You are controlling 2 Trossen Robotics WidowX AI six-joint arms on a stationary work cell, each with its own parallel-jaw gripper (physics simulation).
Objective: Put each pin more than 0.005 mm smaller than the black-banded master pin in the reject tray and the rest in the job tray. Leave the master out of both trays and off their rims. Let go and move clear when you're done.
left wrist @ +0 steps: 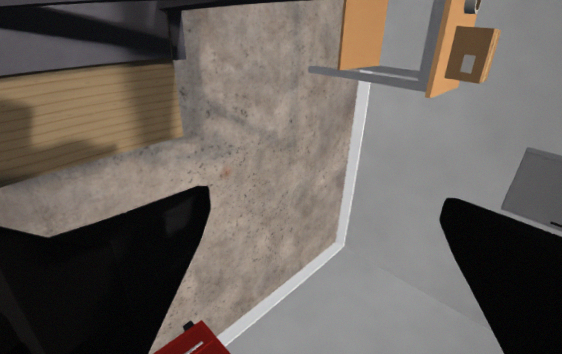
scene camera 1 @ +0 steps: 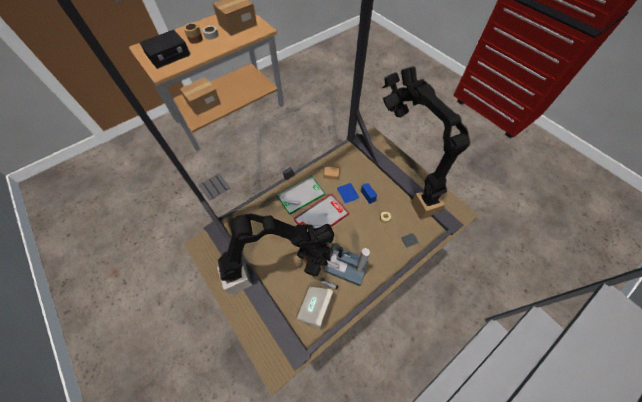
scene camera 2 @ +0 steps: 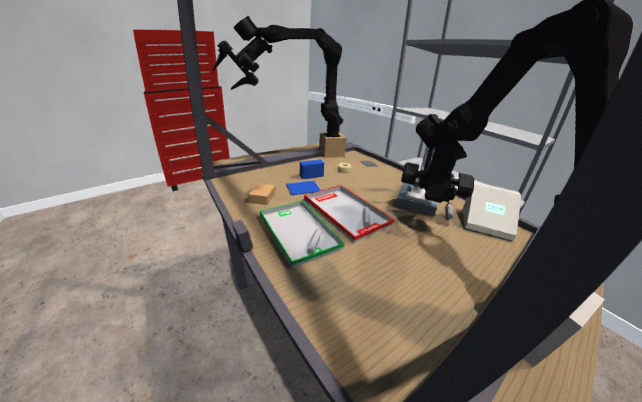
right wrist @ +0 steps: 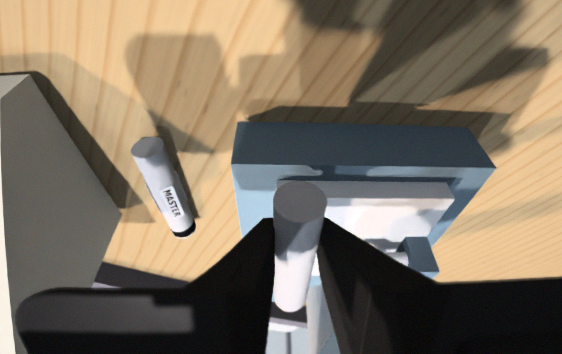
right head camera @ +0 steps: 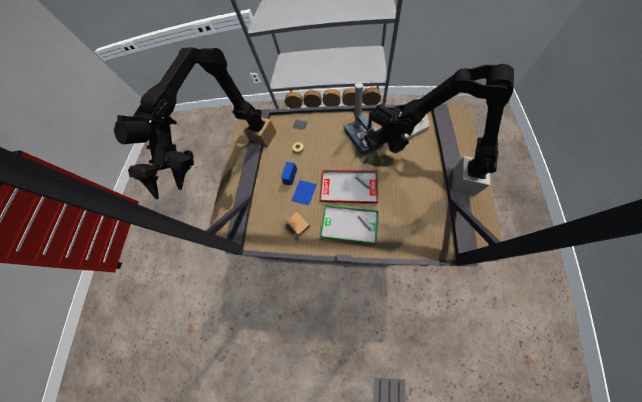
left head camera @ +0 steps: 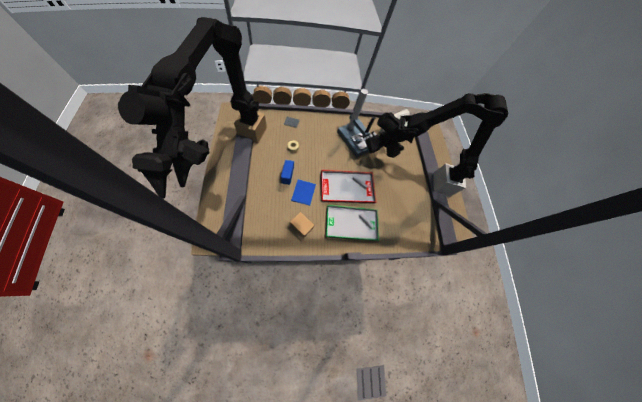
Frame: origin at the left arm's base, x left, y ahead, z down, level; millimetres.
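Where they show: left gripper, fingertip midpoint: [left wrist: 325, 203] [scene camera 2: 222, 80] [right head camera: 169, 193] [left head camera: 173, 192]; right gripper, fingertip midpoint: [scene camera 1: 327, 262] [right wrist: 294, 228] [right head camera: 380, 137]; left arm's base at its link origin: [scene camera 1: 430, 199] [scene camera 2: 332, 135] [right head camera: 257, 125] [left head camera: 249, 118]; right arm's base at its link origin: [scene camera 1: 232, 273] [right head camera: 476, 170] [left head camera: 455, 175].
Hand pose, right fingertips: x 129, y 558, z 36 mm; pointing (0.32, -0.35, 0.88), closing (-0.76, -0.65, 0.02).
Note:
Each offset is from my right fingertips to the top centre of the thing. "spot": to the spot under its first point.
My right gripper [right wrist: 294, 228] is shut on a plain grey pin @(dx +8, dy -10, dz -16 mm) [right wrist: 294, 267], held over the blue gauge stand [left head camera: 344, 132] [scene camera 1: 352, 274] [right wrist: 357, 145]. The black-banded master pin @(dx +80, dy +18, dz +39 mm) [scene camera 1: 329, 284] [scene camera 2: 449, 210] [right wrist: 170, 200] lies on the table between the stand and the readout box. One pin @(dx -204, dy -7, dz +37 mm) [left head camera: 359, 183] [right head camera: 363, 181] [scene camera 2: 366, 217] lies in the red-rimmed reject tray @(dx -247, dy -54, dz +36 mm) [left head camera: 347, 201]. Another pin @(dx -370, dy +62, dz +37 mm) [left head camera: 366, 221] [right head camera: 365, 222] [scene camera 2: 314, 241] lies in the green-rimmed job tray @(dx -398, dy +6, dz +38 mm) [left head camera: 351, 238]. My left gripper [left head camera: 171, 191] [right head camera: 168, 193] [left wrist: 325, 203] is open and empty, high beyond the table's left side.
The readout box [scene camera 1: 316, 306] [scene camera 2: 492, 215] [right wrist: 50, 190] stands beside the gauge; its digits are unreadable. A blue block @(dx -285, dy -318, dz -1 mm) [left head camera: 287, 172], blue sheet @(dx -336, dy -227, dz +52 mm) [left head camera: 303, 192], tape ring @(dx -142, dy -347, dz +31 mm) [left head camera: 288, 146], tan block @(dx -475, dy -186, dz +27 mm) [left head camera: 302, 224] and grey square @(spot: dx -3, dy -410, dz +54 mm) [left head camera: 291, 122] lie left of the trays and gauge in the left head camera.

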